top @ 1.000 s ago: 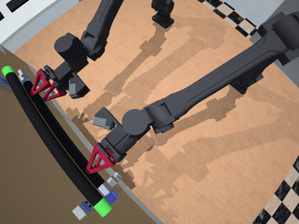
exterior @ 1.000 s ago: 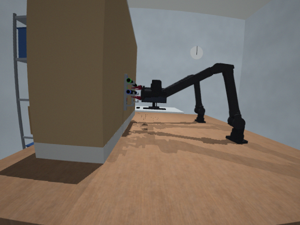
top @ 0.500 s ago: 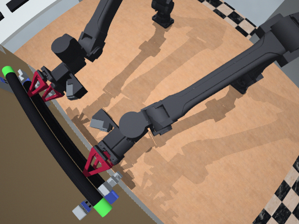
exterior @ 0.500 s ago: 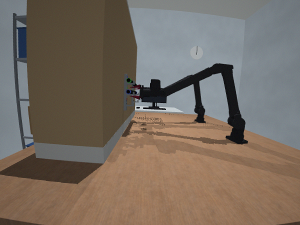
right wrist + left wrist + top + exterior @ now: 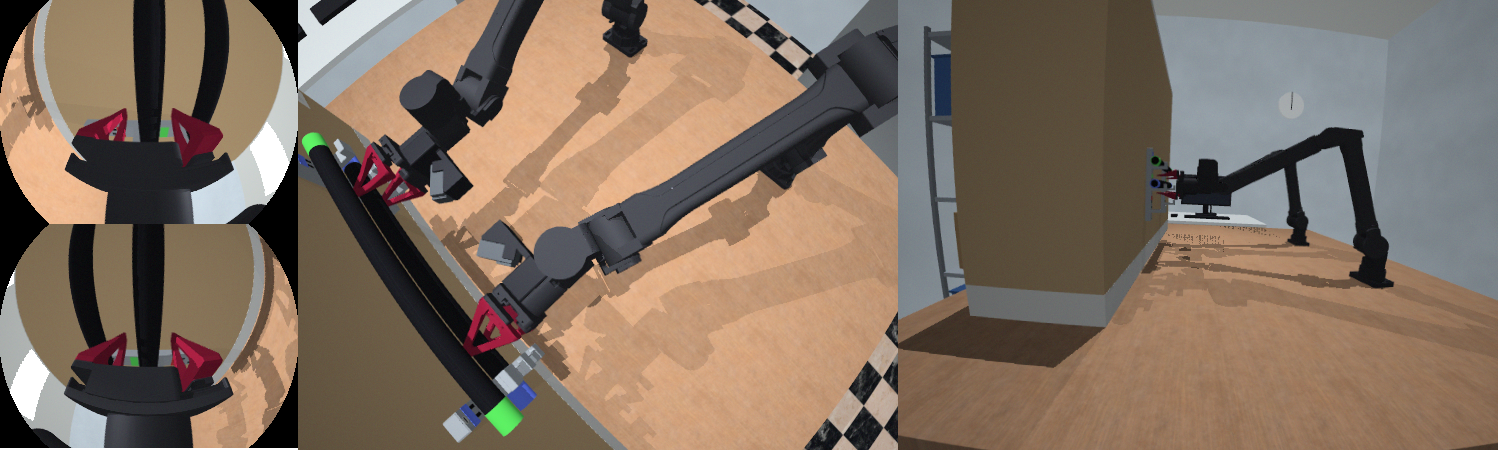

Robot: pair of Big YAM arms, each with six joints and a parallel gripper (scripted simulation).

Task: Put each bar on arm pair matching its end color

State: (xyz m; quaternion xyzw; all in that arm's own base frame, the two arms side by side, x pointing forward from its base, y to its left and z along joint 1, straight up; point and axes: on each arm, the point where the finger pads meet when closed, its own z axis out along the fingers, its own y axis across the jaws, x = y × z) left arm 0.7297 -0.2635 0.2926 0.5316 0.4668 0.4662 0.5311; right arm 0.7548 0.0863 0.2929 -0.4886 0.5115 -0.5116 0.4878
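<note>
My left gripper is now 150 mm to the left of the blue-ended bar. From my left hand the other things lie so: brown wall 180 mm ahead, 130 mm to the right, 160 mm above; green-ended bar 150 mm to the right, 80 mm above.
The blue-ended bar is 15 cm to the left of my right hand. Also, from my right hand: brown wall: 19 cm ahead, 17 cm to the left, 16 cm above; then green-ended bar: 15 cm to the left, 8 cm above.
</note>
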